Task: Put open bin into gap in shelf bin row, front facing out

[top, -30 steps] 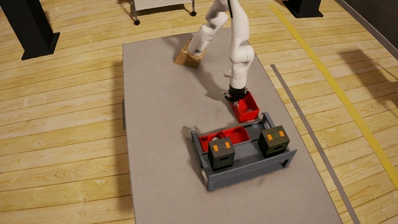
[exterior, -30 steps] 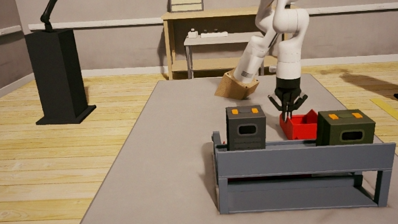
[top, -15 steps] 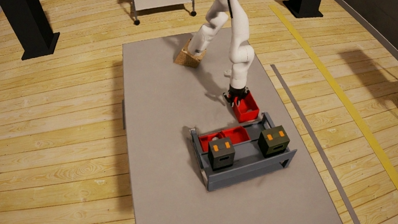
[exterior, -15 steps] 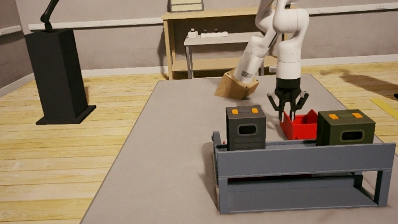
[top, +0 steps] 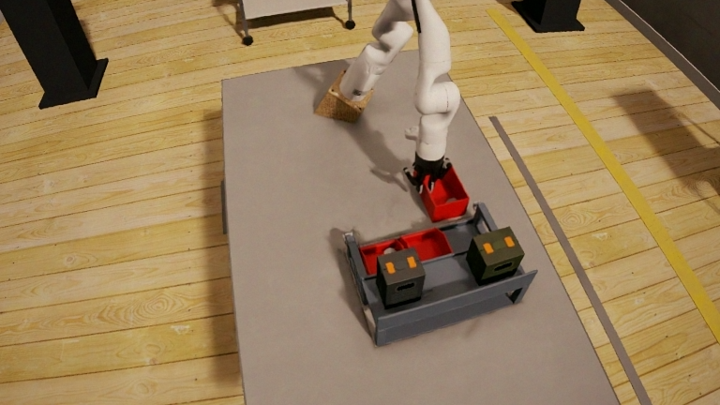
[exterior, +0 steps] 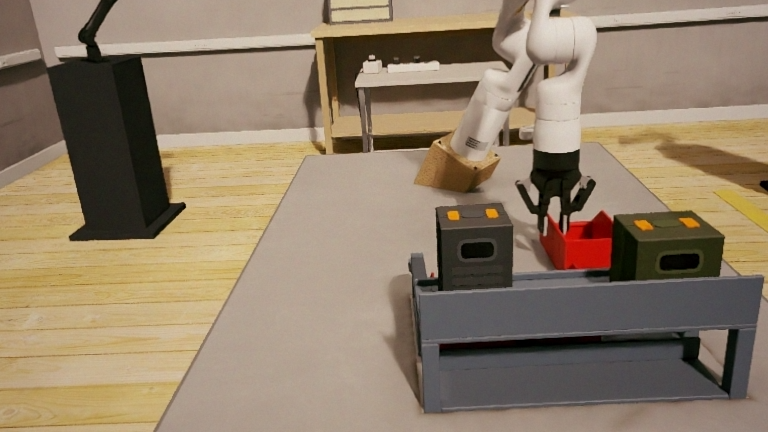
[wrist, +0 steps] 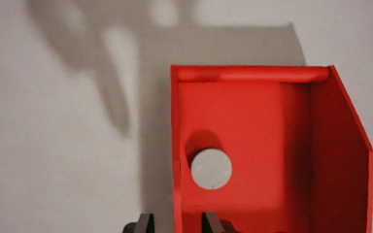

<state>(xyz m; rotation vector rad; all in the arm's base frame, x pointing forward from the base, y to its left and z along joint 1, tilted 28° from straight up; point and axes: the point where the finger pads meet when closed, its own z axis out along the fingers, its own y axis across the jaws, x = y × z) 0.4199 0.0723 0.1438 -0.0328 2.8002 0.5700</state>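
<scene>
Now: the grey round part 6 cm below my hand, 3 cm behind it and 2 cm to the left of it. The rest, counted from my hand: dark grey box: 31 cm ahead, 16 cm to the right, 9 cm above; then green box: 30 cm ahead, 8 cm above, 7 cm to the left; then grey shelf: 24 cm ahead, 4 cm to the right.
</scene>
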